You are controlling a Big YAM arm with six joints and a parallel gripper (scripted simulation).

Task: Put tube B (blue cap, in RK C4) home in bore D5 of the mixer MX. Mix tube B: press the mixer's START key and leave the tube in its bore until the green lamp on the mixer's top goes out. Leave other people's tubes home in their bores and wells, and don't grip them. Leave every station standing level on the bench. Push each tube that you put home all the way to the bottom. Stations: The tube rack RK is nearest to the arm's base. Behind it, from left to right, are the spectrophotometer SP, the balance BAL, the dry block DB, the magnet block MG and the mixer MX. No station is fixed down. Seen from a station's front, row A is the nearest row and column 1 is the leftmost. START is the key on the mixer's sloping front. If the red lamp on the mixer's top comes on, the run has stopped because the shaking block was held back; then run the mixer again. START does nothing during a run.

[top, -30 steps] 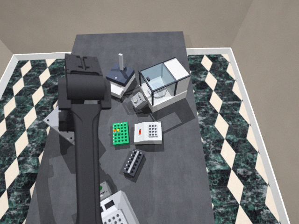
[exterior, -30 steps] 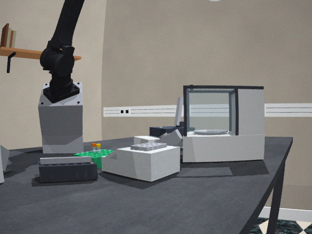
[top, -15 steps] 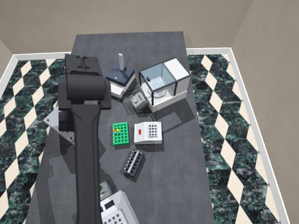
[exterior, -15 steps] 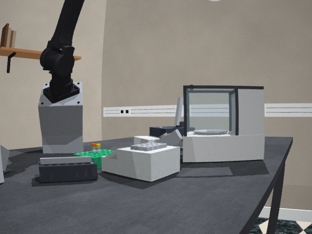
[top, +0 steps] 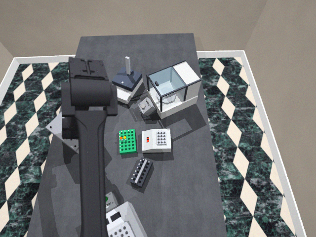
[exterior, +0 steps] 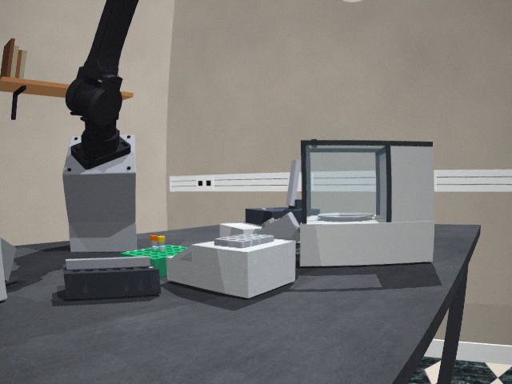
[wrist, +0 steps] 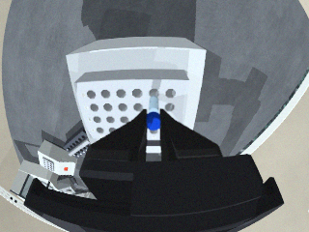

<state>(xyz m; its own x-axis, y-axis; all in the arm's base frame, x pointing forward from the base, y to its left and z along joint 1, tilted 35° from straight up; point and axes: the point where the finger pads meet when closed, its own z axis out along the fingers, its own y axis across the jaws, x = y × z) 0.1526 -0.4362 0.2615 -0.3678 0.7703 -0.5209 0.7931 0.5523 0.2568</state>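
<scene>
Now: hand 20 mm above the tube B. From my hand the other things lie so: green rack RK (40 mm ahead, 480 mm to the left, 200 mm below); dark magnet block (100 mm ahead, 310 mm to the left, 190 mm below); green start key (60 mm behind, 190 mm to the left, 140 mm below).
</scene>
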